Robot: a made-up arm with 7 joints. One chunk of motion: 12 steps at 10 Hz.
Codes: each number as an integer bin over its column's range. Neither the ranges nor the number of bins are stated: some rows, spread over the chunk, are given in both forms.
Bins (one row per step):
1: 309 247 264 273 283 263 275
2: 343 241 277 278 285 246 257
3: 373 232 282 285 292 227 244
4: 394 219 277 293 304 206 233
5: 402 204 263 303 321 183 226
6: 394 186 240 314 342 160 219
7: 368 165 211 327 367 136 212
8: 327 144 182 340 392 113 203
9: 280 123 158 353 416 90 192
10: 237 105 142 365 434 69 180
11: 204 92 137 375 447 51 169
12: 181 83 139 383 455 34 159
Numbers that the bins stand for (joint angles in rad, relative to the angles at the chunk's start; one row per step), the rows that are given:
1: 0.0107 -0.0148 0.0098 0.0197 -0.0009 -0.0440 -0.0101
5: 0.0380 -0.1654 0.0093 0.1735 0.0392 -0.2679 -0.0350
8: 0.0160 -0.3756 -0.0367 0.3632 0.1142 -0.4638 -0.0467
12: -0.0269 -0.5893 -0.0611 0.5837 0.1808 -0.6849 -0.0691
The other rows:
2: 0.0207 -0.0358 0.0172 0.0454 0.0012 -0.0916 -0.0192
3: 0.0295 -0.0673 0.0200 0.0813 0.0086 -0.1448 -0.0259
4: 0.0357 -0.1129 0.0172 0.1223 0.0213 -0.2035 -0.0314
6: 0.0357 -0.2285 -0.0038 0.2299 0.0614 -0.3323 -0.0386
7: 0.0280 -0.3020 -0.0203 0.2966 0.0878 -0.3994 -0.0421
9: 0.0022 -0.4491 -0.0503 0.4299 0.1396 -0.5281 -0.0523
10: -0.0104 -0.5122 -0.0594 0.4914 0.1586 -0.5869 -0.0584
11: -0.0201 -0.5577 -0.0623 0.5427 0.1724 -0.6373 -0.0640

